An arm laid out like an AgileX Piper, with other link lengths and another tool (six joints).
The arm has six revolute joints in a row. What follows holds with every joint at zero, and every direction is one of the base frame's.
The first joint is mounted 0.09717 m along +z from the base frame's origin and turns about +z.
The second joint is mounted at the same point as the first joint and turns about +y.
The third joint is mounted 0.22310 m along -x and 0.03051 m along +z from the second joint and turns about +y.
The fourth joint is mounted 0.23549 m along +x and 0.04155 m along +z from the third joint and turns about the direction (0.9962, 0, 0.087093).
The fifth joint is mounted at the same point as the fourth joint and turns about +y.
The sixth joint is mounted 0.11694 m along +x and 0.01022 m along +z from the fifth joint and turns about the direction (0.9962, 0, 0.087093).
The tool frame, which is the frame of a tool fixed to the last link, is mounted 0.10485 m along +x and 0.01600 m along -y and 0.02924 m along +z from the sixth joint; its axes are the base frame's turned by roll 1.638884, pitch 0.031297 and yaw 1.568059 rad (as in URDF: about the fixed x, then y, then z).
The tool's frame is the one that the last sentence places.
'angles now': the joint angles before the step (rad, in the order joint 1, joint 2, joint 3, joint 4, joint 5, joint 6). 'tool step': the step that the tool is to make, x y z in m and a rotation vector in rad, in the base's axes. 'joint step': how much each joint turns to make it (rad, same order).
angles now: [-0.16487, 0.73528, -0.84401, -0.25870, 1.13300, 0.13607]
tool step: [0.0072, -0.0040, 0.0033, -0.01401, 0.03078, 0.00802]
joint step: [-0.00911, 0.06206, -0.05053, -0.00435, 0.01063, -0.02640]
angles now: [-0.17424, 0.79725, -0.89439, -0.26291, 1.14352, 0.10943]
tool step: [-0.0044, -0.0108, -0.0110, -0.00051, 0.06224, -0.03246]
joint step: [-0.04823, 0.04250, -0.00340, 0.00010, 0.01648, -0.02484]
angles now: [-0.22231, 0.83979, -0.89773, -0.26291, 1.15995, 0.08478]
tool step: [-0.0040, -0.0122, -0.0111, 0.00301, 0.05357, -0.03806]
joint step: [-0.05484, 0.04532, -0.00016, 0.00016, 0.00258, -0.02097]
